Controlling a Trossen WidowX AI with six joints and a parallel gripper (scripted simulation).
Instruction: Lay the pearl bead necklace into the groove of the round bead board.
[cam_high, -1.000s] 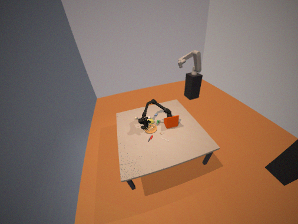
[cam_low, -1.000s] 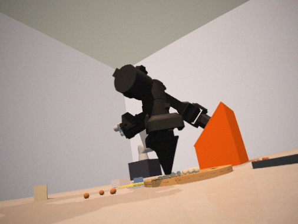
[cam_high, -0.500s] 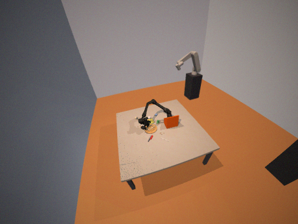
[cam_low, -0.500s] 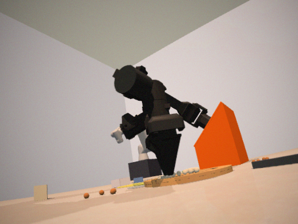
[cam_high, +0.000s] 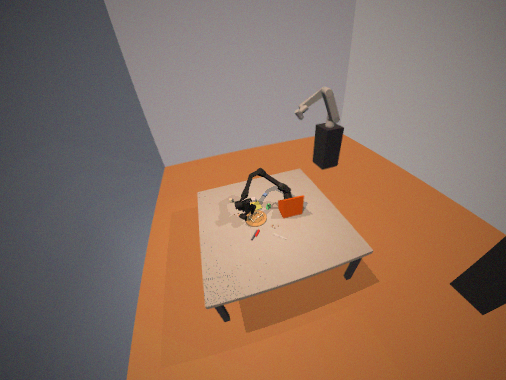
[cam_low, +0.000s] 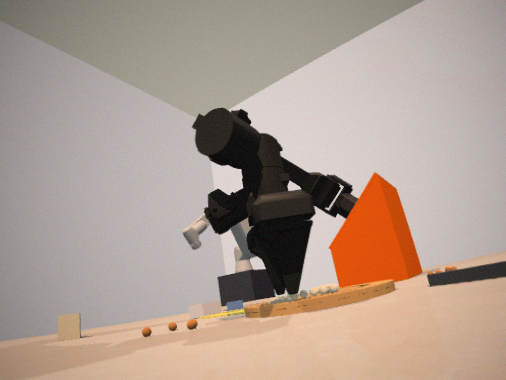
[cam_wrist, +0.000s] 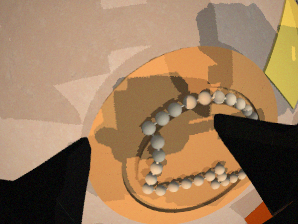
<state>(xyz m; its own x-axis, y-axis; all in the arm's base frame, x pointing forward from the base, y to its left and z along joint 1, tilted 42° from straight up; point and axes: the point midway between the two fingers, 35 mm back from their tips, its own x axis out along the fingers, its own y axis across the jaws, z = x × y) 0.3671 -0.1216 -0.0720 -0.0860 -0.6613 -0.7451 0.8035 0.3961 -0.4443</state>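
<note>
Now: gripper tip 6 cm past the round wooden bead board, 1 cm to the right of it and 1 cm above it. Round my gripper tip: tan cube: 10 cm ahead, 31 cm to the right; yellow flat piece: 12 cm behind, 15 cm to the right, 2 cm below; red-handled tool: 19 cm to the left, 1 cm below.
</note>
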